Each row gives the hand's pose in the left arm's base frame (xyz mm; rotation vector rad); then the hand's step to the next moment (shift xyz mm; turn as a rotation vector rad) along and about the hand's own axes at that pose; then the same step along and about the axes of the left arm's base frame.
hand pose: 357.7 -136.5 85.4 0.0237 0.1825 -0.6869
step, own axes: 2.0 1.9 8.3 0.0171 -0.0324 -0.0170
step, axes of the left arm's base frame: 4.0 -0.5 7.7 -0.0102 -0.0344 -0.0185
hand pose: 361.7 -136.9 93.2 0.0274 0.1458 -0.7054
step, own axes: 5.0 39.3 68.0 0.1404 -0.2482 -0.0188
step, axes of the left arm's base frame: 37.7 21.7 65.6 -0.0576 -0.2780 -0.0327
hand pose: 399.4 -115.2 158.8 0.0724 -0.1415 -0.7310
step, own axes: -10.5 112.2 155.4 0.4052 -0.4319 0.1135
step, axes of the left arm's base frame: 42.4 87.8 165.4 -0.0044 -0.5939 0.1043
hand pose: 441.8 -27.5 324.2 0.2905 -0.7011 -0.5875
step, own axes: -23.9 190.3 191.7 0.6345 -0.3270 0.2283
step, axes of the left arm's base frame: -67.0 155.7 211.6 0.1011 -0.6530 0.3536
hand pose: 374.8 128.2 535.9 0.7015 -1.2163 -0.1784
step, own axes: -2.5 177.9 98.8 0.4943 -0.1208 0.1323
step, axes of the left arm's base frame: -131.9 100.5 118.0 0.0883 -0.3863 0.3456
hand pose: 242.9 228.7 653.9 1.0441 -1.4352 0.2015
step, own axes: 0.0 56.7 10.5 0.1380 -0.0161 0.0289
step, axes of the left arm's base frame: -46.0 25.2 24.1 0.0183 -0.0923 0.1062
